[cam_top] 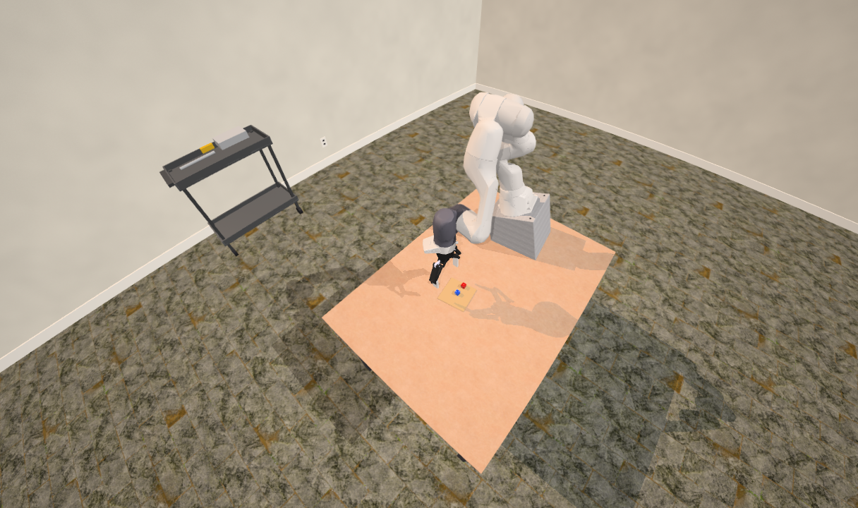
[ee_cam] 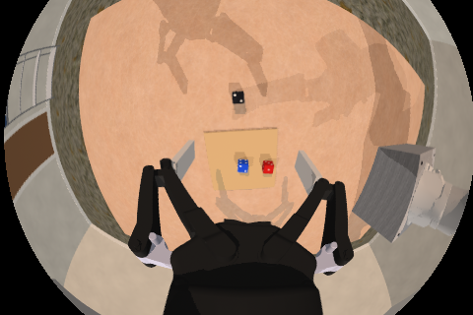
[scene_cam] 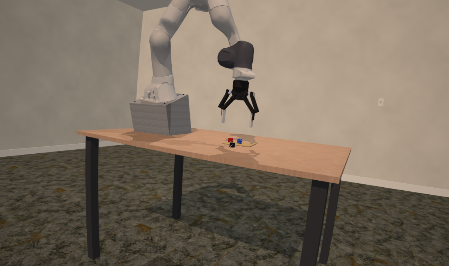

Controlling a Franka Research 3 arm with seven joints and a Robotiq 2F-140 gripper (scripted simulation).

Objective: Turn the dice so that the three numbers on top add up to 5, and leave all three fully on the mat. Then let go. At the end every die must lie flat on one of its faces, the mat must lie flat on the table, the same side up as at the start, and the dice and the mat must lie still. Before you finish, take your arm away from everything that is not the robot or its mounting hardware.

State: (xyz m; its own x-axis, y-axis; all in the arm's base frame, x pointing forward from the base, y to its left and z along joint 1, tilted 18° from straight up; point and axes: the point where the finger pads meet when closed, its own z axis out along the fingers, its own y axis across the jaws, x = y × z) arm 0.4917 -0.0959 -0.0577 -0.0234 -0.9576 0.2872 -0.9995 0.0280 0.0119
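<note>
Now: hand 100 mm above the black die, 60 mm to the left of it and 10 mm short of it. The rest, counted from my hand: blue die 90 mm below, 70 mm to the left; then tan mat 100 mm below, 70 mm to the left; then red die 90 mm below, 70 mm to the left, 50 mm behind.
</note>
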